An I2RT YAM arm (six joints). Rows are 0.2 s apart.
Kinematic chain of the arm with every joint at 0, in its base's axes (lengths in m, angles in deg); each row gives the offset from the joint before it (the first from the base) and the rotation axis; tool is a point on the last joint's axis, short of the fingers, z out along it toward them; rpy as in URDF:
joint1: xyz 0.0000 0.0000 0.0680 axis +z
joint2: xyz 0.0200 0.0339 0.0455 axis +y
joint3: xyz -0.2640 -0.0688 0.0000 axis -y
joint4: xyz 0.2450 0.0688 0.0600 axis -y
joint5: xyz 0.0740 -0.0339 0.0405 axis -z
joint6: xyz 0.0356 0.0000 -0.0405 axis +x
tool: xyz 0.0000 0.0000 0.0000 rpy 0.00 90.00 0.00
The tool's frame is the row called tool.
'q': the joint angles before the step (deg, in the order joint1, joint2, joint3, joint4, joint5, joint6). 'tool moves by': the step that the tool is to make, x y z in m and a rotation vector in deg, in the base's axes. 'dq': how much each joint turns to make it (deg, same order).
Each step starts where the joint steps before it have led.
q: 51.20 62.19 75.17 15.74 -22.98 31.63
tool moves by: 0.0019 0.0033 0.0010 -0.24 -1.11 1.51
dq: -0.13 0.93 0.55 0.85 -1.93 -0.10
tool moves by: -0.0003 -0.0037 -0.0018 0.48 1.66 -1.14
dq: -0.33 -0.87 -0.81 -0.28 1.48 1.09
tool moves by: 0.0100 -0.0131 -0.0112 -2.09 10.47 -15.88
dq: -1.82 -2.27 -0.47 -10.16 15.54 0.14
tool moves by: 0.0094 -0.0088 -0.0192 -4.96 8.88 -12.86
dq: -1.50 -1.23 -0.89 -9.98 11.82 0.09
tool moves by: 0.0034 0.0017 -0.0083 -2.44 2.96 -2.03
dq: -0.02 0.37 -0.14 -3.31 2.07 0.21
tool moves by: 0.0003 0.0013 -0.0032 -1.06 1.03 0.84
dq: 0.05 0.11 -0.05 -1.32 -0.78 0.13
